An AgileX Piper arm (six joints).
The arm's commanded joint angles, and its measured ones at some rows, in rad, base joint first. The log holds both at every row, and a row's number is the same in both.
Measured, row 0:
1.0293 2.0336 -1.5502 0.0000 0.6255 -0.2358
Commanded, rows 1 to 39:
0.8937 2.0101 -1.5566 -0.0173 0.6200 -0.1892
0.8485 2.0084 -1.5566 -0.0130 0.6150 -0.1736
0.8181 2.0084 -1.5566 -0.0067 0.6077 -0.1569
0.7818 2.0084 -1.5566 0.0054 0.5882 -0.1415
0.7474 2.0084 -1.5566 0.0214 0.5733 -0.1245
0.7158 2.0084 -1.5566 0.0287 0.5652 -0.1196
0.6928 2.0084 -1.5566 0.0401 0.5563 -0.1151
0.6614 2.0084 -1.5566 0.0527 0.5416 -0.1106
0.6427 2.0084 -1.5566 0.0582 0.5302 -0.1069
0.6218 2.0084 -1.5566 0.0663 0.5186 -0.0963
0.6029 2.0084 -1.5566 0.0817 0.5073 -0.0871
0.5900 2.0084 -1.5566 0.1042 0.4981 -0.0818
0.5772 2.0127 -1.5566 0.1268 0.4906 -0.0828
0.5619 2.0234 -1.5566 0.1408 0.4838 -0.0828
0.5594 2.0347 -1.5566 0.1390 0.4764 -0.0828
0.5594 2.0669 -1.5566 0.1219 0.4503 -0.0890
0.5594 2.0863 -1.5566 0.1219 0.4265 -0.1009
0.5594 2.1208 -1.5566 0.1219 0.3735 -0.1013
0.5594 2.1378 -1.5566 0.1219 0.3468 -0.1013
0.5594 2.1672 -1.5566 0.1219 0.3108 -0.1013
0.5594 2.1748 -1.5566 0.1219 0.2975 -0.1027
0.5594 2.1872 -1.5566 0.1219 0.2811 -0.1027
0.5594 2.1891 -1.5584 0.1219 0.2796 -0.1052
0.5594 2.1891 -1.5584 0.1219 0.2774 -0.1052
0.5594 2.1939 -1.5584 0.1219 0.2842 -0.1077
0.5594 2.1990 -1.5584 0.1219 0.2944 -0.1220
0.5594 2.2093 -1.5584 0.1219 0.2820 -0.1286
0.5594 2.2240 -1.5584 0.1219 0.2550 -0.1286
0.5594 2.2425 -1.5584 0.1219 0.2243 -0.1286
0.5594 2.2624 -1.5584 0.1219 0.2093 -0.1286
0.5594 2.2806 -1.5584 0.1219 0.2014 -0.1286
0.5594 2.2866 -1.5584 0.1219 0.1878 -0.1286
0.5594 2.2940 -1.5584 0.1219 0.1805 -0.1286
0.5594 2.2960 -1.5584 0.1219 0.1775 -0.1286
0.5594 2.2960 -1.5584 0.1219 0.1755 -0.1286
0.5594 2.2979 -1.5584 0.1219 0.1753 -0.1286
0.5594 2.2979 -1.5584 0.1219 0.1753 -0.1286
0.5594 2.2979 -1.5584 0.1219 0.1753 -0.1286
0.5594 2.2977 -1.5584 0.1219 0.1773 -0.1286
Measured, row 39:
0.5637 2.2879 -1.5582 0.1208 0.1723 -0.1228
